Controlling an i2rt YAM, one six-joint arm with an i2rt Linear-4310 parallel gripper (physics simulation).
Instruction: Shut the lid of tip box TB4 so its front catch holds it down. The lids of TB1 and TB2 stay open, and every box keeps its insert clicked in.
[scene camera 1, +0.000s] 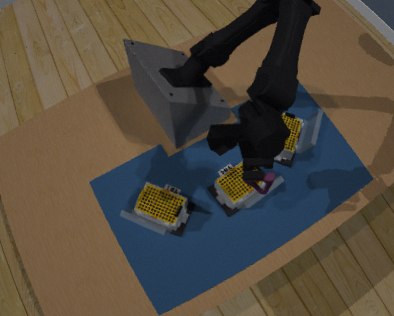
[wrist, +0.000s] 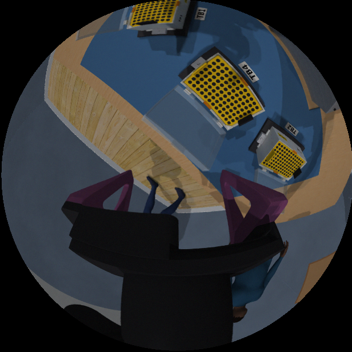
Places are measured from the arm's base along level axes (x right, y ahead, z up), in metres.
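Pixels of known places: gripper, fingertip midpoint: (scene camera 1: 266, 177); arm's base, link origin: (scene camera 1: 186, 79).
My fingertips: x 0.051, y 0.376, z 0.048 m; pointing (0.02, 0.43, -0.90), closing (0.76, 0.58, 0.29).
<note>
Ahead of a thing's pixels: the offset from my fingertips to its top centre. "*": to the spot under its first point. Level surfaces: height alone.
Tip box TB4 @[dx +0.003, dy -0.066, dz -0.120 m] (scene camera 1: 234, 186) (wrist: 223, 90) stands mid-mat with its yellow insert seated level. Its clear lid (scene camera 1: 265, 192) (wrist: 187, 127) is open and leans outward on the side away from the label. Tip box TB1 @[dx +0.216, dy -0.150, dz -0.120 m] (scene camera 1: 161, 204) (wrist: 152, 14) has its lid @[* dx +0.287, dy -0.110, dz -0.051 m] (scene camera 1: 142, 222) (wrist: 102, 24) open. Tip box TB2 @[dx -0.200, dy -0.097, dz -0.120 m] (scene camera 1: 292, 131) (wrist: 282, 159) has its lid (scene camera 1: 311, 131) (wrist: 270, 179) open; the arm partly hides this box in the scene view. My gripper (scene camera 1: 261, 186) (wrist: 176, 174) is open and empty, above TB4's lid side in the scene view. Its height is hard to tell.
A blue mat @[dz -0.195 m] (scene camera 1: 165, 260) (wrist: 135, 65) lies under the boxes on the wooden table @[dz -0.198 m] (scene camera 1: 50, 150). The grey arm base (scene camera 1: 200, 120) stands at the mat's back edge. The black arm reaches over TB2 and the back of TB4. A person (wrist: 255, 290) shows beyond the table.
</note>
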